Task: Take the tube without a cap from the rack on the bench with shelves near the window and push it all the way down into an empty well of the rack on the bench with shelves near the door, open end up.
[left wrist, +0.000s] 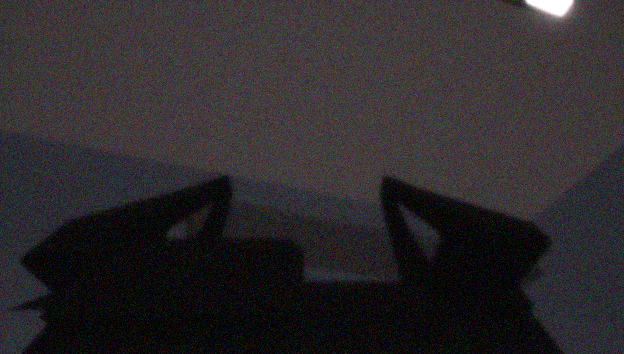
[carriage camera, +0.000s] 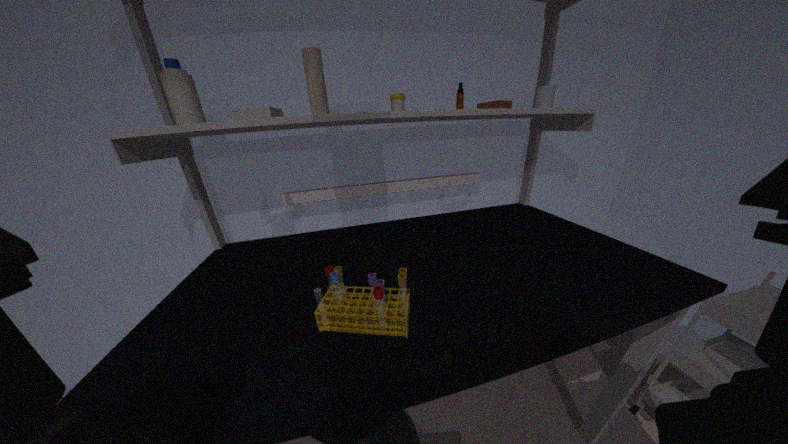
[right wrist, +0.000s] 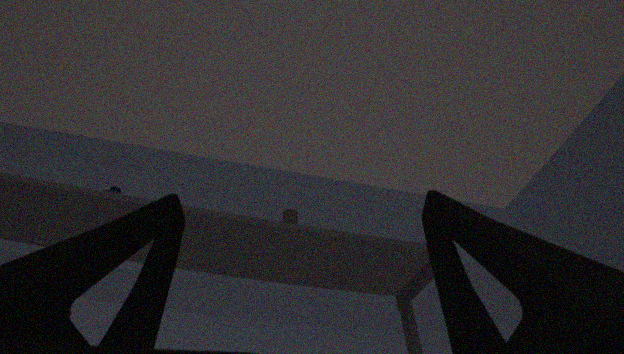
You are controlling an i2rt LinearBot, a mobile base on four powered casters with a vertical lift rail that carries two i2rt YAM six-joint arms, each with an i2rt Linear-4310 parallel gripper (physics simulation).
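Observation:
A yellow wire rack [carriage camera: 362, 332] stands on the black bench top [carriage camera: 496, 264], a little left of the middle in the carriage view. A clear tube without a cap [carriage camera: 318, 296] stands upright at its left end. Tubes with red, orange, blue and purple caps stand in other wells. My left gripper [left wrist: 306, 184] is open and empty, pointing up at the wall and ceiling. My right gripper [right wrist: 301, 205] is open and empty, with a shelf beyond its fingers. Both are far from the rack; dark arm parts show at the carriage view's left and right edges.
A shelf [carriage camera: 352, 119] runs above the bench with a large blue-capped bottle [carriage camera: 184, 96], a tall cylinder [carriage camera: 315, 82], a yellow-lidded jar [carriage camera: 397, 103] and a brown bottle [carriage camera: 459, 97]. Shelf posts rise at the back corners. A pale cart shows at the lower right.

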